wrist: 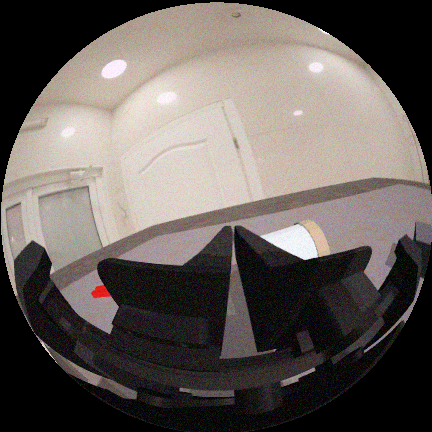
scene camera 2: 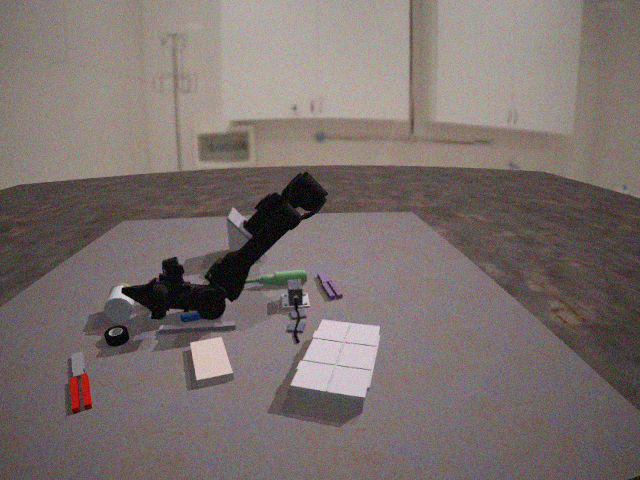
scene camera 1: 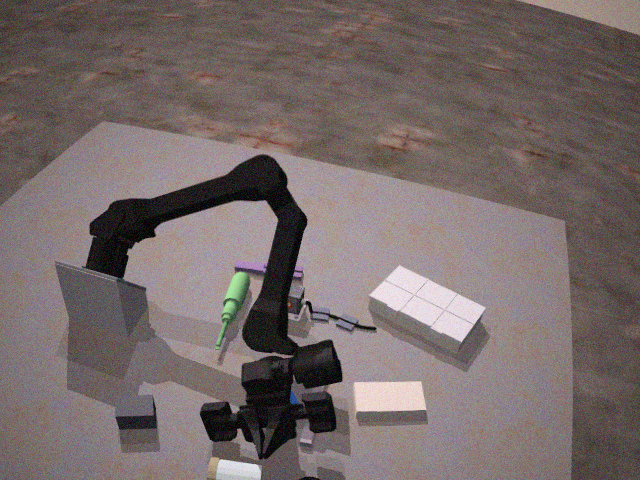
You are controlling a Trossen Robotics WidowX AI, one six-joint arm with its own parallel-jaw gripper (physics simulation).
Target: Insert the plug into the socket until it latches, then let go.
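Where they show: gripper, between the fingertips: (wrist: pixel 231 231) (scene camera 2: pixel 121 290) (scene camera 1: pixel 262 457); arm's base, origin of its link: (scene camera 2: pixel 251 230) (scene camera 1: pixel 102 274).
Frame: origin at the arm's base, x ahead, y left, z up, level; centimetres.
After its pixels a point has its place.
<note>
A small dark grey block (scene camera 1: pixel 296 297) {x 33.6, y 8.2, z -3.0 cm} (scene camera 2: pixel 294 289) {x 34.2, y 9.4, z -3.1 cm} on a white base, seemingly the socket, stands mid-table. A black cable (scene camera 1: pixel 366 327) {x 46.3, y 8.1, z -6.9 cm} (scene camera 2: pixel 296 336) {x 46.5, y 8.3, z -6.7 cm} runs from its side through two grey clips. The plug at the cable's block end is too small and partly hidden; I cannot tell whether it is in the socket. My gripper (scene camera 1: pixel 264 454) {x 36.9, y -27.3, z 0.3 cm} (scene camera 2: pixel 124 290) {x 36.9, y -27.3, z 0.3 cm} (wrist: pixel 231 231) {x 36.9, y -27.3, z 0.3 cm} is shut and empty, with its fingertips meeting. It is well away from the block and cable, above the table beside a white cylinder (scene camera 1: pixel 238 469) {x 34.1, y -29.2, z -1.4 cm} (scene camera 2: pixel 119 304) {x 37.1, y -28.6, z -2.9 cm} (wrist: pixel 296 241) {x 32.5, y -28.3, z -1.8 cm} with a tan end.
A green screwdriver (scene camera 1: pixel 235 293) {x 22.9, y 7.2, z -4.1 cm} (scene camera 2: pixel 289 277) {x 24.0, y 9.2, z -4.9 cm} and a purple clip-like piece (scene camera 1: pixel 250 267) {x 22.6, y 17.4, z -6.3 cm} (scene camera 2: pixel 326 284) {x 26.5, y 17.8, z -6.3 cm} lie near the block. A large white block (scene camera 1: pixel 426 305) {x 56.1, y 13.4, z -4.0 cm} (scene camera 2: pixel 338 353) {x 56.6, y 14.2, z -4.0 cm}, a peach box (scene camera 1: pixel 390 396) {x 52.4, y -7.4, z -5.9 cm} (scene camera 2: pixel 210 359) {x 53.1, y -7.2, z -5.9 cm}, a black ring (scene camera 2: pixel 110 341) {x 46.1, y -28.2, z -6.2 cm} and red-handled pliers (scene camera 2: pixel 75 393) {x 60.7, y -29.3, z -6.4 cm} are around.
</note>
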